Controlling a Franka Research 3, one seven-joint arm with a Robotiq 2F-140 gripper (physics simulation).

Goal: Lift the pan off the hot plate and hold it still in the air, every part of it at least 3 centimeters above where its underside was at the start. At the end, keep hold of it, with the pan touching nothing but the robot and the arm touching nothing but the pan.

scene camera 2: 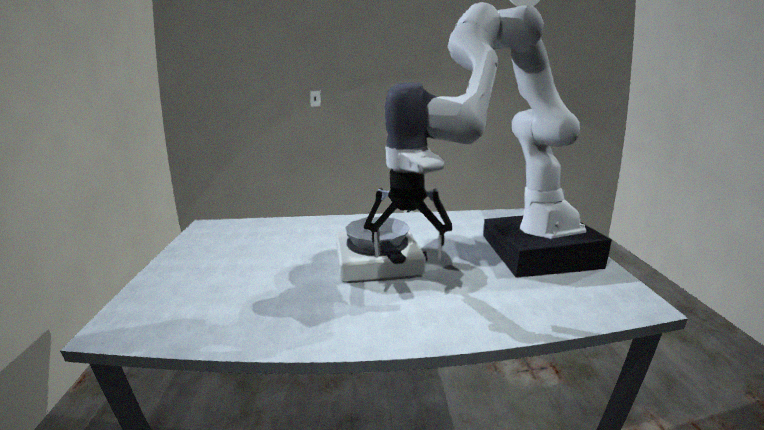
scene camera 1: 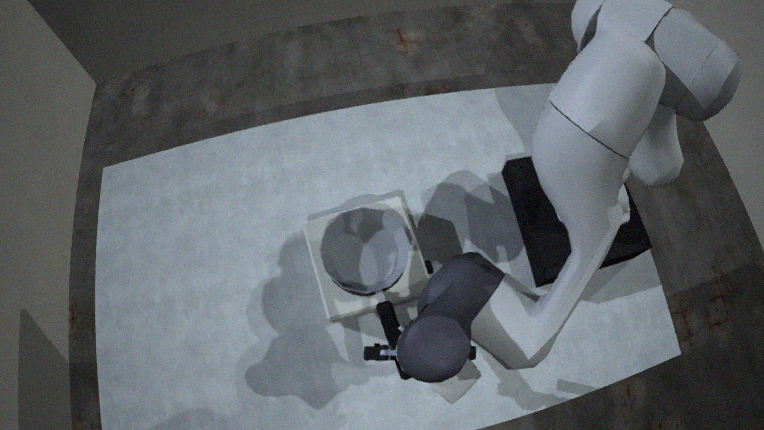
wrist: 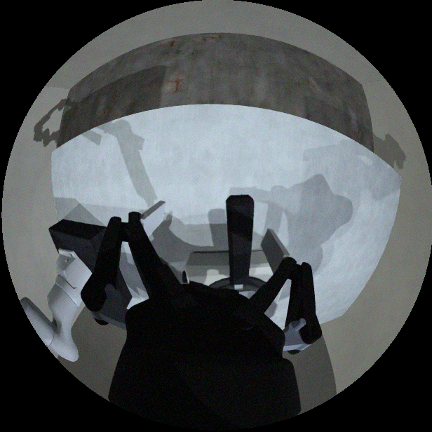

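The grey round pan (scene camera 1: 366, 251) (scene camera 2: 377, 235) rests on the cream hot plate (scene camera 1: 347, 309) (scene camera 2: 374, 271) (wrist: 210, 260). Its black handle (scene camera 1: 388, 319) (scene camera 2: 396, 258) (wrist: 240, 230) points away from the plate toward the front. In scene camera 1 the arm's wrist hides part of the handle. My gripper (scene camera 1: 422, 352) (scene camera 2: 408, 254) (wrist: 215, 224) is open, pointing down, with its fingers on opposite sides of the handle. Nothing is held between them. In the wrist view the handle is nearer the right-hand finger, and the gripper body hides most of the pan.
The white table top (scene camera 1: 203, 213) (scene camera 2: 213, 331) (wrist: 215, 150) carries the hot plate and the arm's black base block (scene camera 1: 539, 235) (scene camera 2: 561, 256) (wrist: 75, 235), which stands to the right in the scene views. A small dark knob (scene camera 1: 428, 266) sticks out from the hot plate's right side.
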